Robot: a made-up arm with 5 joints.
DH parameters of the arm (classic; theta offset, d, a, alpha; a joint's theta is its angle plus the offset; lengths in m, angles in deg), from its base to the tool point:
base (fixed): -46.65 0 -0.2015 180
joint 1: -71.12 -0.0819 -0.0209 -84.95
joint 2: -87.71 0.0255 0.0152 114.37
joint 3: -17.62 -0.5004 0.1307 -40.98
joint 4: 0 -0.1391 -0.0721 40.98
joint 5: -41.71 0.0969 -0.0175 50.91
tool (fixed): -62.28 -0.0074 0 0
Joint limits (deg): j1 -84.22..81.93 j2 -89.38..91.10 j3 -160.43..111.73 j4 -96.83..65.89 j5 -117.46..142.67
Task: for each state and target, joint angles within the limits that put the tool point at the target. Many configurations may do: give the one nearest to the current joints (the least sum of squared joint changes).
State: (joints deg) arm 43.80 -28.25 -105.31 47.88 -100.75
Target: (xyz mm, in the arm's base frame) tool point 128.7 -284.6 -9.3
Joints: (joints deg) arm 60.97 -29.36 -114.28 54.57 -104.90
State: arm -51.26 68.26 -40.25 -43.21 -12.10
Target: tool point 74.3 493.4 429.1
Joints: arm -67.32 43.16 -37.27 -24.19 -14.42
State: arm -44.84 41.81 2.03 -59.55 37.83
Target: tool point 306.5 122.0 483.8
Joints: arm -16.17 56.29 6.07 -74.53 40.10
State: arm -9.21 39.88 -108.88 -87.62 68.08
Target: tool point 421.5 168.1 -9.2
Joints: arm -3.96 -11.69 -107.35 -51.78 65.45
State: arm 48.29 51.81 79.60 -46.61 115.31
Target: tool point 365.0 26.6 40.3
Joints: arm 14.58 9.89 67.25 0.88 111.11
